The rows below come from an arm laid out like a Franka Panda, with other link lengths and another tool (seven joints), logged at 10 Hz.
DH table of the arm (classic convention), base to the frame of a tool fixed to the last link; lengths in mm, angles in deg. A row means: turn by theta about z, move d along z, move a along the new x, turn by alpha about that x. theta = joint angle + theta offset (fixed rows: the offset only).
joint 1: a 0  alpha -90  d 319.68  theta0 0
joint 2: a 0  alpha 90  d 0  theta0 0
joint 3: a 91.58  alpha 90  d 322.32  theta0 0
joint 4: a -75.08  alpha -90  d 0  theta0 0
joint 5: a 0  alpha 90  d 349.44  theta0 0
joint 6: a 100.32  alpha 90  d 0  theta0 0
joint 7: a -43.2  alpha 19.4  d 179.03  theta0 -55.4
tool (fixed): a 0  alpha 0  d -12.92  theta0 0
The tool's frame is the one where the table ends.
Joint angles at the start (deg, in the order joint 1, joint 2, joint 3, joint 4, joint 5, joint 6, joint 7): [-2.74 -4.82 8.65 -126.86 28.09 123.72 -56.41]
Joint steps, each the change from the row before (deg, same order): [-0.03 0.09 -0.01 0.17 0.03 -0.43 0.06]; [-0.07 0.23 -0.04 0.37 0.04 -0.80 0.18]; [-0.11 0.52 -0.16 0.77 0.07 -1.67 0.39]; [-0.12 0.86 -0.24 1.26 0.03 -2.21 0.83]
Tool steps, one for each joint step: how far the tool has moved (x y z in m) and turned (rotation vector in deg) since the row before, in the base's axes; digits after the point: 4 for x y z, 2 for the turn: [-0.0003 0.0003 -0.0003 0.12 0.34 0.06]; [-0.0003 0.0003 -0.0006 0.22 0.66 0.02]; [-0.0006 0.0002 -0.0016 0.45 1.42 0.00]; [0.0003 0.0001 -0.0016 0.55 1.94 -0.25]
